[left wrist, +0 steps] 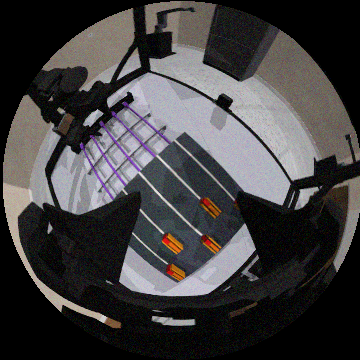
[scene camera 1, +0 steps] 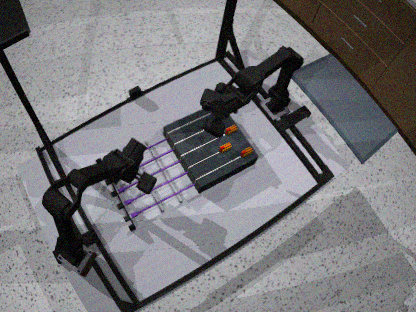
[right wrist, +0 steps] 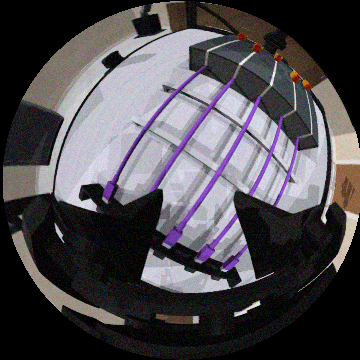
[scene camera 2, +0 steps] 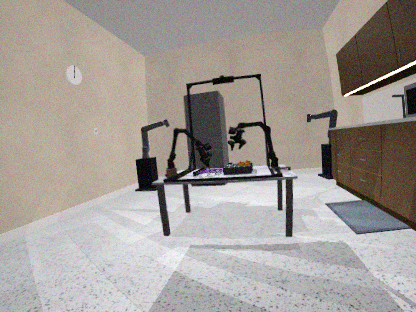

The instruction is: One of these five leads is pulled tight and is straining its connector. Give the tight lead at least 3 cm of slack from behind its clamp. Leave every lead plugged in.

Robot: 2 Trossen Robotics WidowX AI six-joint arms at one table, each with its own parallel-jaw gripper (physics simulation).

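Pixels of known places: left gripper, fingertip midpoint: (left wrist: 190, 196) (scene camera 1: 205, 117) (scene camera 2: 235, 150); right gripper, fingertip midpoint: (left wrist: 106, 125) (right wrist: 199, 195) (scene camera 2: 208, 166); left arm's base, origin of the base link: (left wrist: 257, 266) (scene camera 1: 274, 106) (scene camera 2: 274, 166); right arm's base, origin of the base link: (left wrist: 58, 120) (scene camera 1: 74, 255) (scene camera 2: 171, 168).
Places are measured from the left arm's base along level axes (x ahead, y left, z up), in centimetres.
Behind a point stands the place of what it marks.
Several purple leads (scene camera 1: 163, 200) @(x 61.2, y 11.6, z 0.2 cm) (right wrist: 191, 130) @(x 60.4, y -4.3, z 0.3 cm) run from plugs on a black connector bar (scene camera 1: 132, 227) @(x 76.2, y 15.2, z 1.7 cm) (right wrist: 234, 276) @(x 75.1, y 13.6, z 1.2 cm) to a dark box (scene camera 1: 212, 174) @(x 41.9, y 13.3, z 4.2 cm) (left wrist: 165, 197) @(x 39.6, y 1.3, z 4.2 cm). White lines cross the box top to orange-and-red clamp pieces (scene camera 1: 246, 152) @(x 27.0, y 13.0, z 6.2 cm) (left wrist: 172, 243) @(x 32.4, y 7.0, z 6.4 cm) at uneven distances. Which lead is tight cannot be told. My right gripper (scene camera 1: 146, 182) (scene camera 2: 206, 164) @(x 66.0, y -0.3, z 3.9 cm) (right wrist: 199, 195) @(x 66.0, y -0.3, z 3.9 cm) is open, above the plug end. In the right wrist view, one plug (right wrist: 173, 236) @(x 72.4, y 0.5, z 0.6 cm) shows between its fingers, apparently below them; one finger hides another plug. My left gripper (scene camera 1: 215, 127) (scene camera 2: 237, 146) @(x 37.4, y -1.1, z 18.8 cm) (left wrist: 190, 196) @(x 37.4, y -1.1, z 18.8 cm) is open above the box, hiding part of its far side in scene camera 1.
Two thin grey rails (right wrist: 216, 167) @(x 62.6, y 0.5, z -0.3 cm) (right wrist: 240, 122) @(x 55.2, y 0.5, z -0.3 cm) cross the leads between bar and box. A black frame (scene camera 1: 222, 250) @(x 53.8, y 38.6, z -0.4 cm) edges the table, with uprights (scene camera 1: 227, 30) @(x 6.2, y -32.3, z 20.6 cm) at its sides. A small black block (scene camera 1: 135, 92) @(x 48.6, y -33.5, z 2.5 cm) (left wrist: 224, 101) @(x 47.7, y -33.4, z 1.6 cm) sits on the far edge.
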